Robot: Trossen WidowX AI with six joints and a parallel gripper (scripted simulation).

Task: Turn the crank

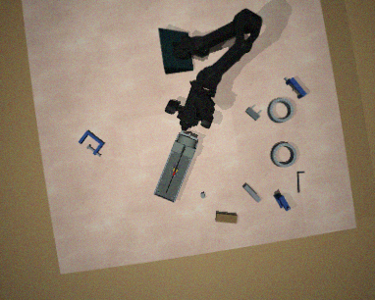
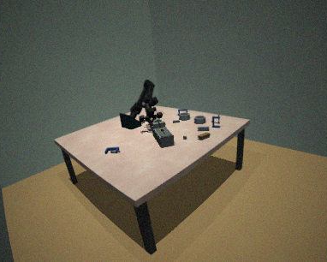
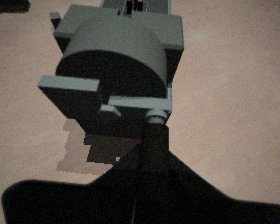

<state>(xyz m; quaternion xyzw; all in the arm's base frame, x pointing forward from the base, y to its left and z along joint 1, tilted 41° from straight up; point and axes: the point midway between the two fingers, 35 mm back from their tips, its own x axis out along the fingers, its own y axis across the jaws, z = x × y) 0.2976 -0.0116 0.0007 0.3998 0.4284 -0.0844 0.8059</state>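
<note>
My gripper tip is 170 mm short of the red pointer, 60 mm to the left of it and 20 mm below it. From my gripper tip the other things lie so: small grey cube (280 mm ahead, 50 mm to the left, 50 mm below); then grey bar (300 mm ahead, 250 mm to the left, 50 mm below); then dark handle (20 mm behind, 10 mm to the left, 30 mm above).
</note>
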